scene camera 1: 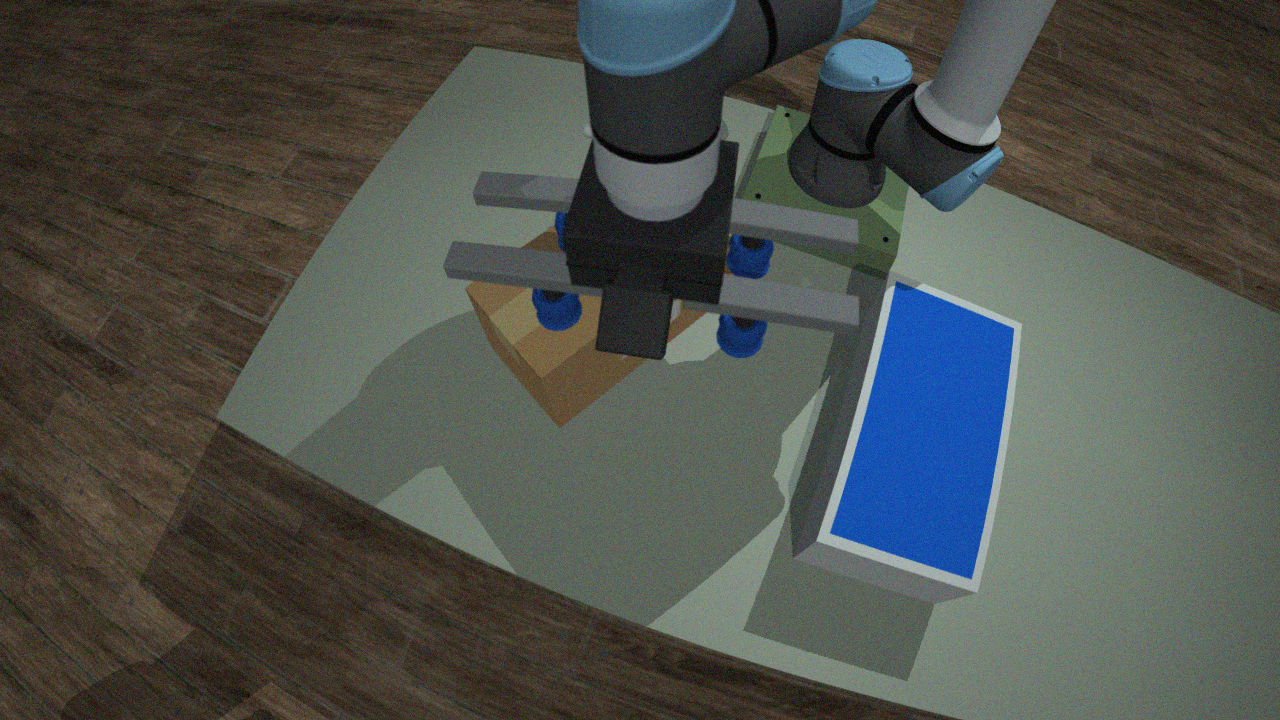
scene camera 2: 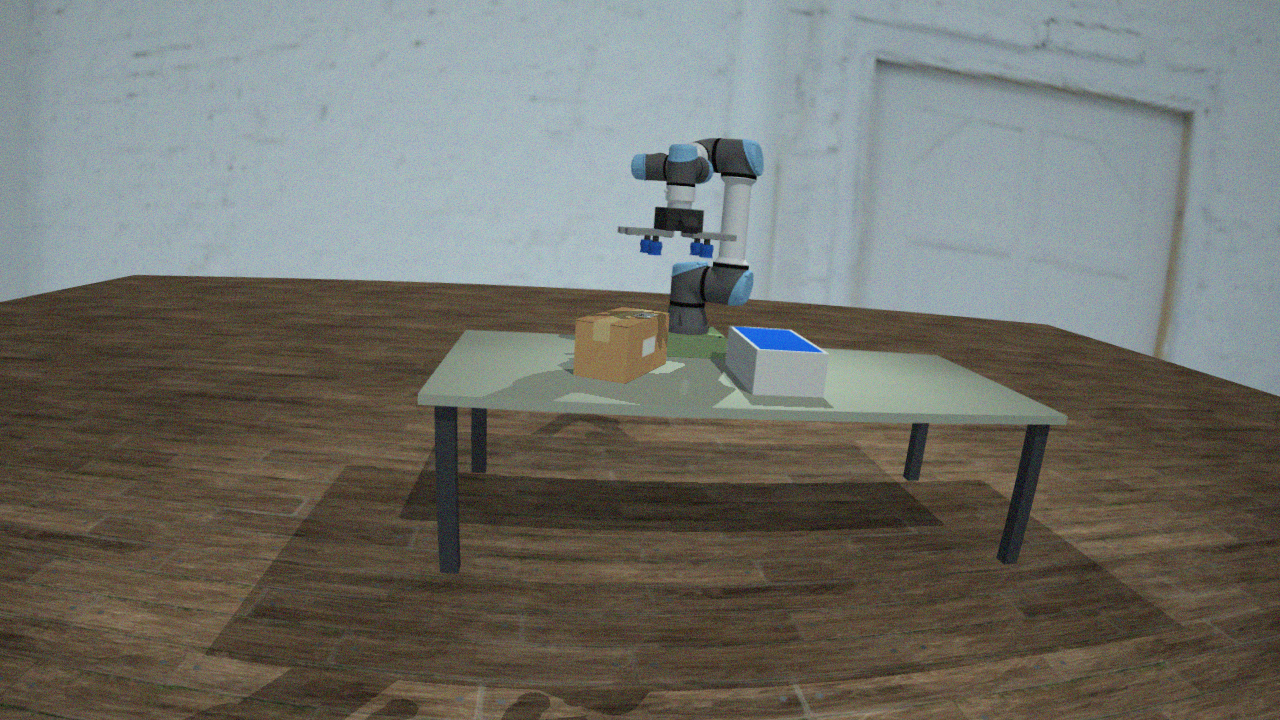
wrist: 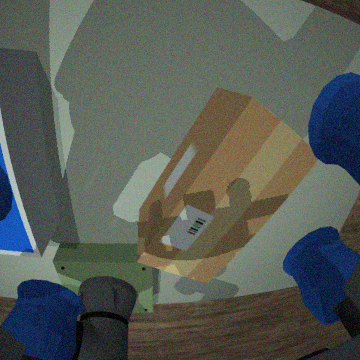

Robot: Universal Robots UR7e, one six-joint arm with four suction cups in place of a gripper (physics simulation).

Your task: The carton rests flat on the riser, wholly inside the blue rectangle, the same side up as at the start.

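Frame: origin at the arm's base, x ahead, y down, z left, level; centimetres.
Seen in the pictures: hand at its tool point: [scene camera 2: 676,254] [wrist: 172,233]; arm's base at its link origin: [scene camera 1: 836,170] [scene camera 2: 685,330] [wrist: 107,292].
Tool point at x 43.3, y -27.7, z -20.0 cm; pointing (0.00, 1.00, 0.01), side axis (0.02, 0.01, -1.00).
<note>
Offsets run from my tool point to a thing's top centre. Level surfaces: height alone.
The brown carton @(dx -15.0, dy +18.8, dz -8.4 cm) [scene camera 1: 572,389] [scene camera 2: 608,353] [wrist: 235,150] lies flat on the table, turned diagonally, with a tape strip and a barcode label on its top. My gripper [scene camera 1: 653,282] [scene camera 2: 676,247] is a black head with grey bars and four blue suction cups. It hangs clearly above the carton, touching nothing, and is open. Its head hides part of the carton in the scene camera 1 view. The blue rectangle @(dx -2.6, dy +22.1, dz +32.8 cm) [scene camera 1: 935,429] [scene camera 2: 776,339] [wrist: 12,225] covers the top of the pale riser @(dx -2.6, dy +22.1, dz +32.8 cm) [scene camera 1: 881,568] [scene camera 2: 787,373] [wrist: 30,100], inside a white border. The carton stands apart from the riser.
The green base plate [scene camera 1: 769,188] [wrist: 100,255] carries the arm's base at the back of the pale green table @(dy +34.1 cm) [scene camera 1: 1118,447] [scene camera 2: 921,385], behind the space between carton and riser. The arm's shadow falls over the carton and the table.
</note>
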